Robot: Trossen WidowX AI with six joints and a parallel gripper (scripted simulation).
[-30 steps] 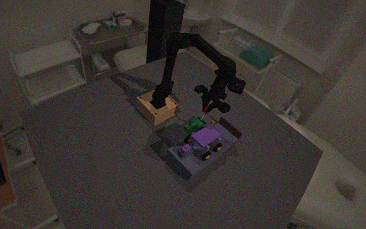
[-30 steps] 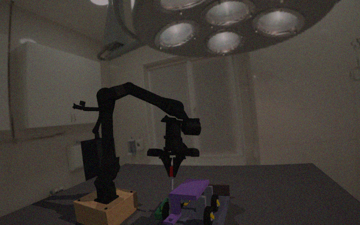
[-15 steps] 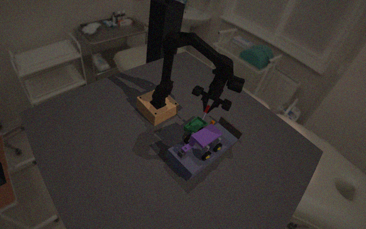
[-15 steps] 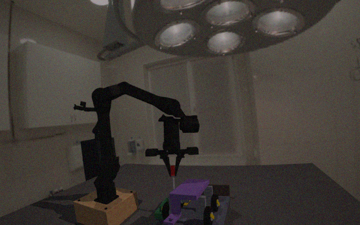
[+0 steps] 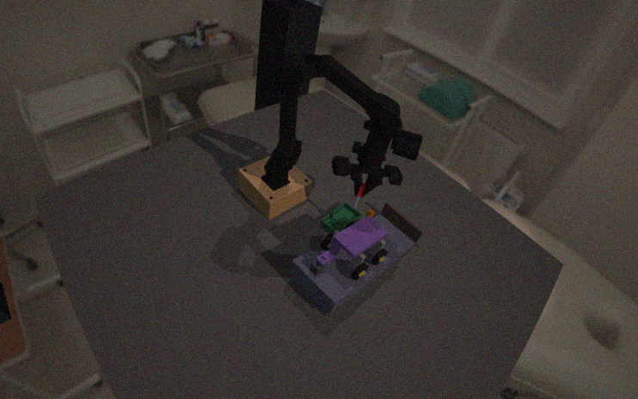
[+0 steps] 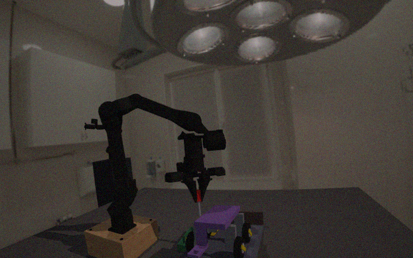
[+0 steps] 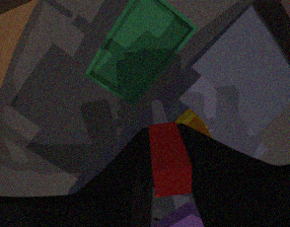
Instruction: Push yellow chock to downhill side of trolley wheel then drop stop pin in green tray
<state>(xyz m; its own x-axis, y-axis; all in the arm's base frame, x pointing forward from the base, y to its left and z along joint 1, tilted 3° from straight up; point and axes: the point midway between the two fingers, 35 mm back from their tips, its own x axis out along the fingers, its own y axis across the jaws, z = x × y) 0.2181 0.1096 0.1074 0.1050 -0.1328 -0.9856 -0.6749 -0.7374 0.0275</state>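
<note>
The red-headed stop pin is right at my gripper tip. Round my gripper tip: yellow chock (6 cm below, 5 cm ahead, 3 cm to the right); purple trolley (11 cm to the right, 10 cm ahead, 3 cm below); green tray (14 cm below, 3 cm behind).
</note>
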